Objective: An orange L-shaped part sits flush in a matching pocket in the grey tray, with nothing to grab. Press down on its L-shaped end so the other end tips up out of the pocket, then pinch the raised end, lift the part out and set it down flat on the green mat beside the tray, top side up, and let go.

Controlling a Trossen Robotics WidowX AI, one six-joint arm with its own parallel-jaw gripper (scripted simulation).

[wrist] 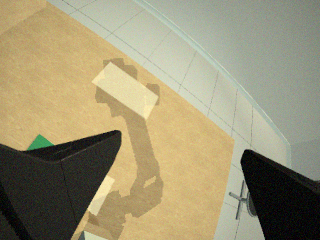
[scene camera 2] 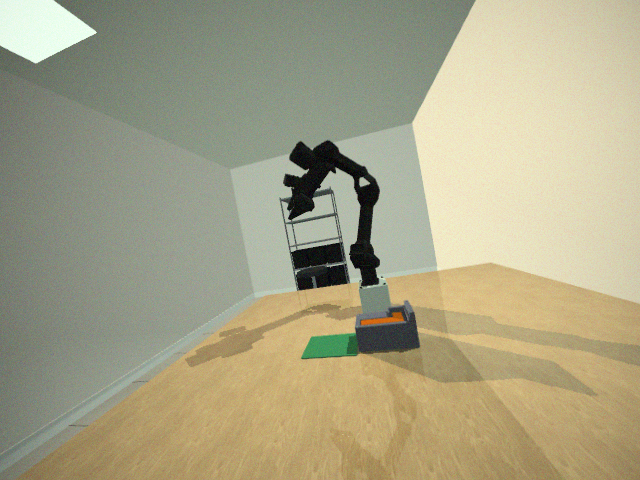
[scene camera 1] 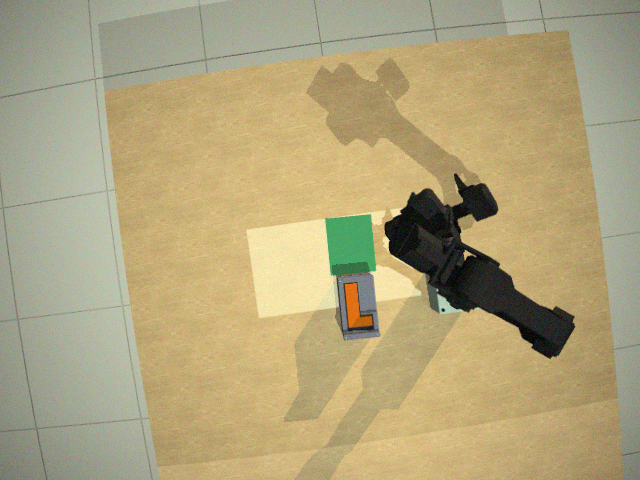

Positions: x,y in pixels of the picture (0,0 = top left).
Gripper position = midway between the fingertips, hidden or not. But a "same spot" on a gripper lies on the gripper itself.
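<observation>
My gripper: visible in the wrist view (pixel 183 147). In scene camera 2 and scene camera 1, gripper visible too. Gripper (scene camera 2: pixel 291 197) and (scene camera 1: pixel 462 187): same spot.
</observation>
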